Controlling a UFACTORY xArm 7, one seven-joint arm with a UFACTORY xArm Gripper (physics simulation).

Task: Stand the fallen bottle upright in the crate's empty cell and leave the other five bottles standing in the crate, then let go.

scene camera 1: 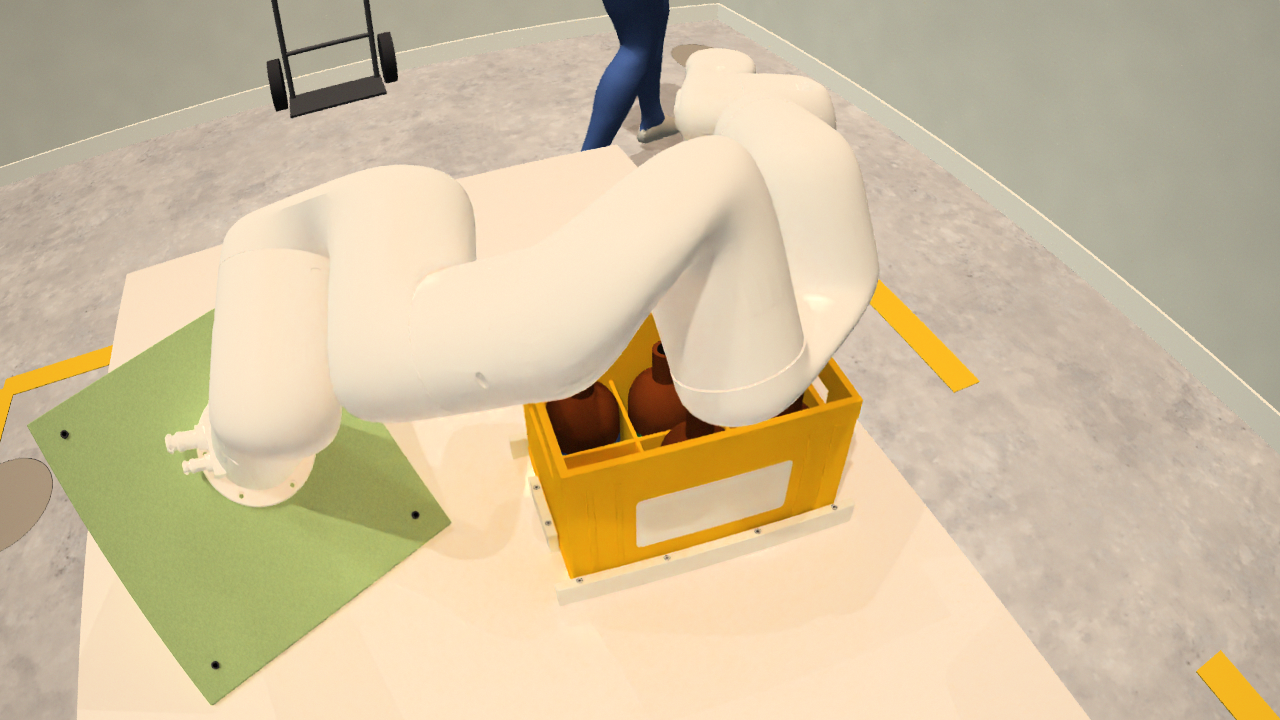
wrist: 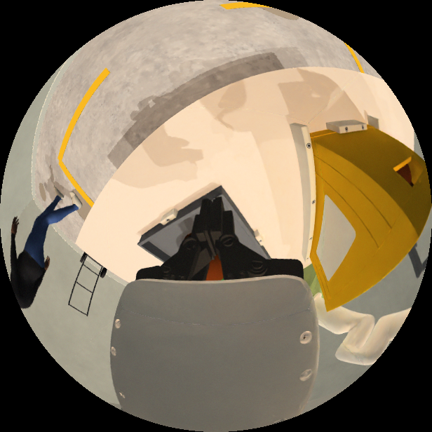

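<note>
The fallen bottle (wrist: 215,270) shows in the wrist view as a small orange-brown patch low between the gripper's linkages, inside or over a grey tray (wrist: 245,230); the rest is hidden. My gripper (wrist: 215,210) is shut with nothing between its fingertips, above the tray; it is hidden in the scene view. The yellow crate (scene camera 1: 599,519) (wrist: 367,185) stands upright, to the right of the gripper in the wrist view. Brown bottles (scene camera 1: 583,422) (scene camera 1: 653,400) stand in its cells in the scene view, with parts of others beside the arm. The arm hides the remaining cells, and I cannot tell which is empty.
White rails (scene camera 1: 707,557) (wrist: 307,200) run along the crate's base. The arm (scene camera 1: 537,331) reaches over the crate from a green base plate (scene camera 1: 223,608). A person (scene camera 1: 626,71) (wrist: 37,250) and a hand truck (scene camera 1: 335,94) (wrist: 86,285) are beyond the table.
</note>
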